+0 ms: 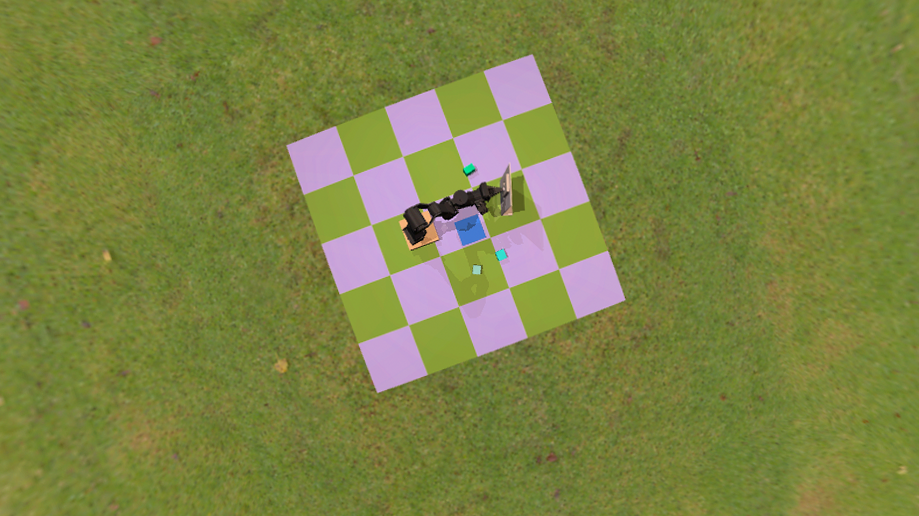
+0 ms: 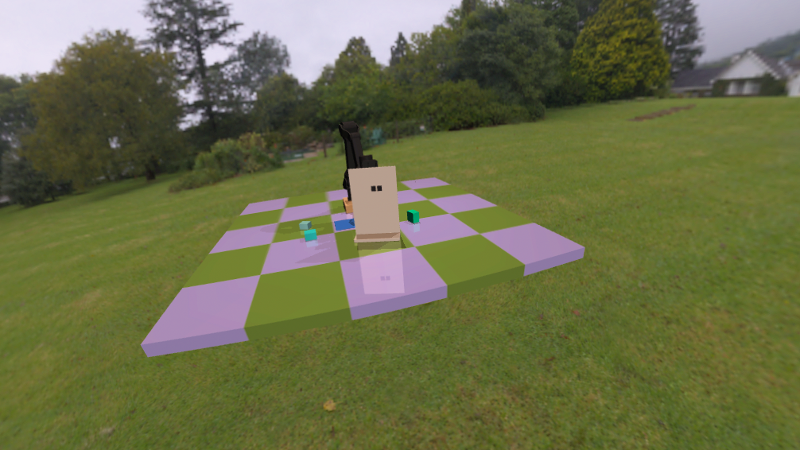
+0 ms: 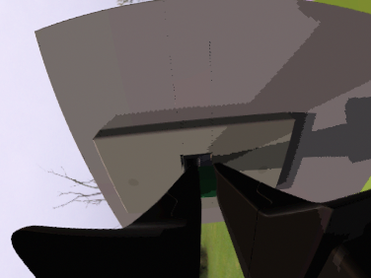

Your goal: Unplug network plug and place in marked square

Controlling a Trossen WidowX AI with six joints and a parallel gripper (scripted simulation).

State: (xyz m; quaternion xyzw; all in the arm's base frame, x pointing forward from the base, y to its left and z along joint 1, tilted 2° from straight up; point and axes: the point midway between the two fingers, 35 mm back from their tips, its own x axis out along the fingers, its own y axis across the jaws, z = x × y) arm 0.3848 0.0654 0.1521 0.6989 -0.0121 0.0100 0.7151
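Now: the blue marked square 17 cm behind my gripper tip, 11 cm to the right of it and 18 cm below it. The rest, counted from my gripper tip: network plug: 1 cm ahead; tan upright panel: 3 cm ahead, 7 cm below.
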